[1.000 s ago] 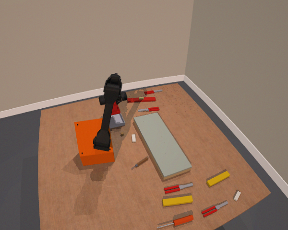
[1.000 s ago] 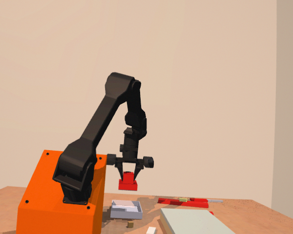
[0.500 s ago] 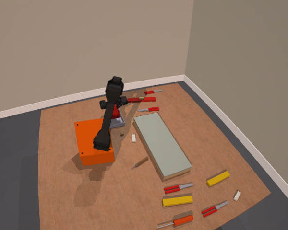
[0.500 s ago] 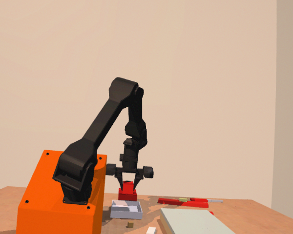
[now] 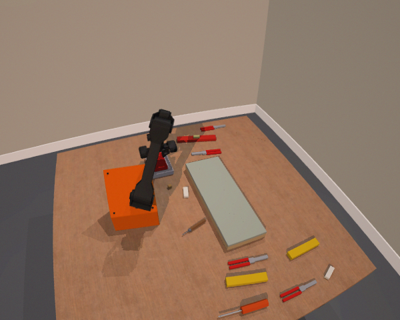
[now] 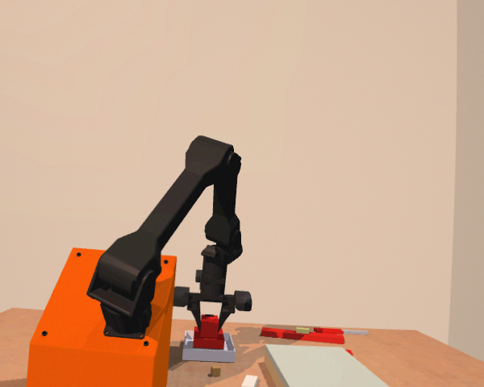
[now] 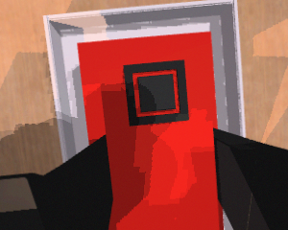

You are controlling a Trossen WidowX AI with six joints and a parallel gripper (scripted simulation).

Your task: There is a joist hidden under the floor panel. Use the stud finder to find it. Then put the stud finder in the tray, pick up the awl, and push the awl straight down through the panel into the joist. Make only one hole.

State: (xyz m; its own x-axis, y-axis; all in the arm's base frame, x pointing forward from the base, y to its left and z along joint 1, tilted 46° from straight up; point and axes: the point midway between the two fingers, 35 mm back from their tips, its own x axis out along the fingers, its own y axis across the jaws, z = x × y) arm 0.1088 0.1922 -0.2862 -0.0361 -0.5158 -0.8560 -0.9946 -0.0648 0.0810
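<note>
The tray lies 10 mm to the right of my gripper tip and 30 mm below it. Round my gripper tip: small brown cube (30 mm ahead, 180 mm to the right, 40 mm below); red stud finder (10 mm to the left, 20 mm above); square light (20 mm to the left, 30 mm above).
</note>
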